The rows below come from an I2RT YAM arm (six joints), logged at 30 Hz.
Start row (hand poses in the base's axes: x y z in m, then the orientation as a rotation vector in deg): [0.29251, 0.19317, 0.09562, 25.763, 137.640, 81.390]
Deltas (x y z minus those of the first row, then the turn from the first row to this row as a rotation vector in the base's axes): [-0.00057, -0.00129, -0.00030, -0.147, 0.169, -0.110]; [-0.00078, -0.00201, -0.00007, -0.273, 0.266, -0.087]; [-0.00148, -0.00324, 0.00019, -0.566, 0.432, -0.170]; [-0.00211, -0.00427, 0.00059, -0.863, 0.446, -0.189]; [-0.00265, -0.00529, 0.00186, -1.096, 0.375, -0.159]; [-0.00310, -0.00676, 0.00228, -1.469, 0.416, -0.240]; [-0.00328, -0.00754, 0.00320, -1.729, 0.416, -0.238]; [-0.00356, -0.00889, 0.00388, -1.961, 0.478, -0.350]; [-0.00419, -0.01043, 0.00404, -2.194, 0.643, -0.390]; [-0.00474, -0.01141, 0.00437, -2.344, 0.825, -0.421]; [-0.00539, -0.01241, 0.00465, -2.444, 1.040, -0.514]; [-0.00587, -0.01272, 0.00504, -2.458, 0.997, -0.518]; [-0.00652, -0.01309, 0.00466, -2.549, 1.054, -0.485]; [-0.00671, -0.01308, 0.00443, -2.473, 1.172, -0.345]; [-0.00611, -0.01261, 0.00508, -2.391, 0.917, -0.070]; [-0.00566, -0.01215, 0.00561, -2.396, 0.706, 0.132]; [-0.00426, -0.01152, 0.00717, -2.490, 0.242, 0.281]
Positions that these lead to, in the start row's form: [0.29194, 0.19188, 0.09532, 25.990, 137.800, 81.176]; [0.29173, 0.19116, 0.09555, 26.012, 137.965, 81.036]; [0.29103, 0.18993, 0.09581, 26.171, 138.225, 80.647]; [0.29040, 0.18890, 0.09621, 26.131, 138.403, 80.264]; [0.28986, 0.18788, 0.09748, 25.981, 138.503, 79.974]; [0.28941, 0.18641, 0.09790, 26.015, 138.711, 79.471]; [0.28923, 0.18563, 0.09882, 25.949, 138.865, 79.142]; [0.28895, 0.18428, 0.09950, 26.069, 138.987, 78.806]; [0.28832, 0.18274, 0.09966, 26.191, 139.230, 78.508]; [0.28777, 0.18176, 0.09999, 26.338, 139.443, 78.321]; [0.28712, 0.18076, 0.10027, 26.594, 139.617, 78.173]; [0.28664, 0.18045, 0.10066, 26.560, 139.589, 78.150]; [0.28599, 0.18008, 0.10028, 26.547, 139.705, 78.053]; [0.28580, 0.18009, 0.10005, 26.503, 139.833, 78.218]; [0.28640, 0.18056, 0.10070, 26.002, 139.740, 78.415]; [0.28685, 0.18102, 0.10123, 25.598, 139.691, 78.473]; [0.28825, 0.18165, 0.10279, 25.027, 139.463, 78.372]
